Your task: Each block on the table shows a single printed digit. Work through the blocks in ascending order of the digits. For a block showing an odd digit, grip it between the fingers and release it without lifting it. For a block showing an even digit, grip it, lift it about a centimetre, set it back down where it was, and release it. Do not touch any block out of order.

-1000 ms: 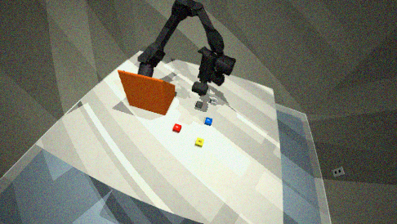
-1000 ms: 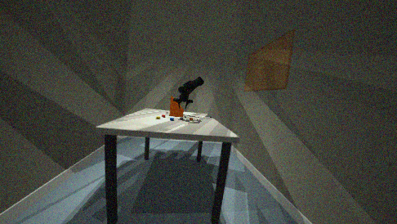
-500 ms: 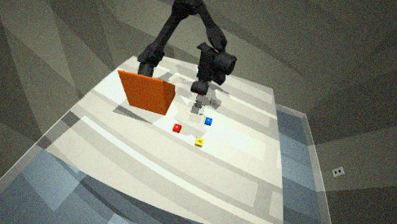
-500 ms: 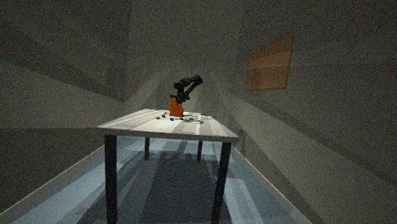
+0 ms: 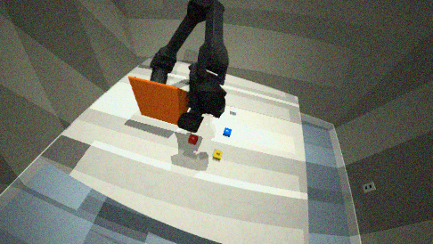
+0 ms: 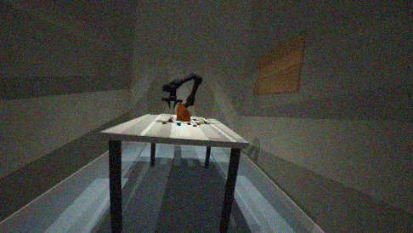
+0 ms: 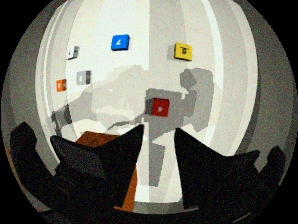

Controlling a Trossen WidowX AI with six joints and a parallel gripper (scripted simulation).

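Right now the red block is 10 mm behind my gripper tip, 10 mm to the right of it and 110 mm below it. The rest, counted from my gripper tip: blue block (110 mm ahead, 100 mm to the left, 110 mm below); grey block (30 mm ahead, 180 mm to the left, 110 mm below); yellow block (110 mm ahead, 30 mm to the right, 110 mm below).
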